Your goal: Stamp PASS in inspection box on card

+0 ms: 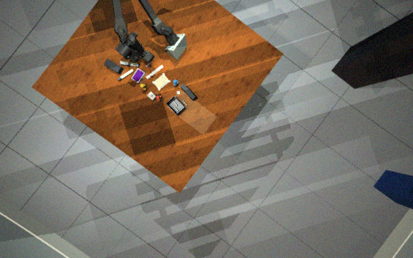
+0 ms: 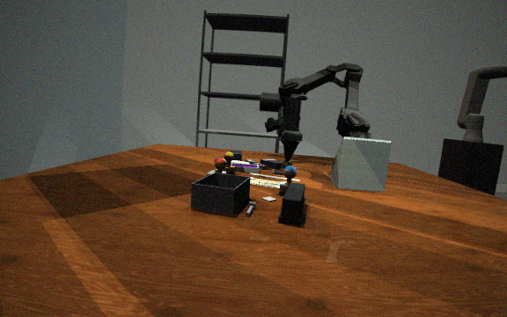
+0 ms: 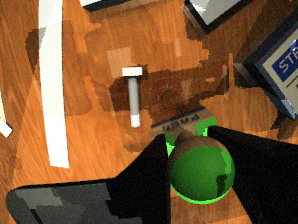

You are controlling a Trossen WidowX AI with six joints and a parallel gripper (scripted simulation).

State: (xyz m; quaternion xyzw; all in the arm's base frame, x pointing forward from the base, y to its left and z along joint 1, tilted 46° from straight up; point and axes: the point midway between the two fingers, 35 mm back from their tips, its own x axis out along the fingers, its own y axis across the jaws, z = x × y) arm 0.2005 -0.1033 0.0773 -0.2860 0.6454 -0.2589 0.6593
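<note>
The purple ink pad is 13 cm ahead of my gripper tip, 3 cm to the left of it and 3 cm below it. Also, from my gripper tip: green-knobbed stamp (right at my gripper tip); yellow-knobbed stamp (17 cm ahead, 12 cm to the left, 2 cm below); cream card (18 cm to the left, 6 cm ahead, 4 cm below).
</note>
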